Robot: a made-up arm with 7 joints.
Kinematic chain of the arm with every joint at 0, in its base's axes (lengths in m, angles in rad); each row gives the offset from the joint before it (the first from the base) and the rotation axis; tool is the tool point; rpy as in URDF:
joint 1: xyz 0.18 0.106 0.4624 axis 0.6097 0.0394 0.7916
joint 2: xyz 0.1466 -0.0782 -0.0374 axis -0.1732 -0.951 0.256
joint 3: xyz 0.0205 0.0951 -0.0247 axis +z
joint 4: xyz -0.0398 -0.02 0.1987 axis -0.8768 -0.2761 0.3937
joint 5: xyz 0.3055 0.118 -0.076 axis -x
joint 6: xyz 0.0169 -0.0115 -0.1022 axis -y
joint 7: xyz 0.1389 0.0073 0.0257 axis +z
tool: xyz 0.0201 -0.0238 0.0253 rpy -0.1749 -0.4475 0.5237
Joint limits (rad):
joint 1: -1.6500..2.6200
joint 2: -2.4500..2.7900
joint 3: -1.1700..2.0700
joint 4: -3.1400..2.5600
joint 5: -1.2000..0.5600
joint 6: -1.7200..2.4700
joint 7: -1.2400..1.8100
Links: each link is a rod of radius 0.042 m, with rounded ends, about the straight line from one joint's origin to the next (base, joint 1, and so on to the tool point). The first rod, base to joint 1, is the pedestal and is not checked.
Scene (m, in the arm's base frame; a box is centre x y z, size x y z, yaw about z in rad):
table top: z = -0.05
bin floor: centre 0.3 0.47 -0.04 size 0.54 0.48 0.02 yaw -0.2
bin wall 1: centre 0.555 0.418 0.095 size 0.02 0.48 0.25 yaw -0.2
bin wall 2: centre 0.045 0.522 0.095 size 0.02 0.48 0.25 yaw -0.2
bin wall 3: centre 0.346 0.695 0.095 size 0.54 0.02 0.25 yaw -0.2
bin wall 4: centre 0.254 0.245 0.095 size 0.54 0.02 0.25 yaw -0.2
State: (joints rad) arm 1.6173 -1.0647 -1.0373 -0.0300 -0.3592 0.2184 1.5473
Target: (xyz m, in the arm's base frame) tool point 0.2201 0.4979 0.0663
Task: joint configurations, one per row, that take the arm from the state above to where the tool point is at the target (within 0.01 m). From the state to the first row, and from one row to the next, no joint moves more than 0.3 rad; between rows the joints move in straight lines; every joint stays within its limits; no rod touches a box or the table.
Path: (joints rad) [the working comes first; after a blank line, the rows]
Joints at the target: 1.4546 -1.5019 -0.7476 0.0037 -0.4727 -0.1449 1.4997
Straight joint move there: clear.

1: 1.5360 -1.2833 -0.8925 -0.0132 -0.4159 0.0367 1.5235
2: 1.4546 -1.5019 -0.7476 0.0037 -0.4727 -0.1449 1.4997

